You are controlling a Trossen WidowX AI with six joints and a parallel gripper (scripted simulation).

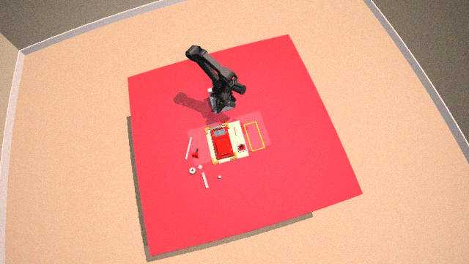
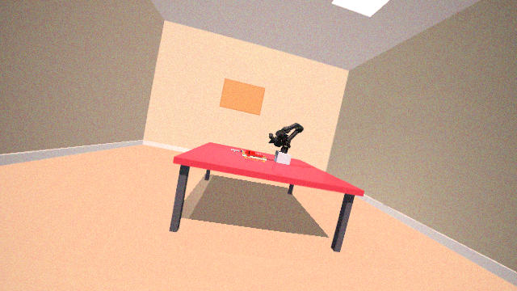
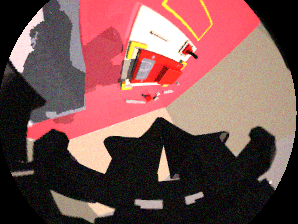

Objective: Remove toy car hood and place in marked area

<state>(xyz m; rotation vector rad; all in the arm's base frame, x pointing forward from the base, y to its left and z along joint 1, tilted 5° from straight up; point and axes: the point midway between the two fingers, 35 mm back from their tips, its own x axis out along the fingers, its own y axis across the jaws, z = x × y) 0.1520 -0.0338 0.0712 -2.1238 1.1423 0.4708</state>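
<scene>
The car hood lies 160 mm ahead of my gripper tip, 30 mm to the right of it and 130 mm below it.
</scene>
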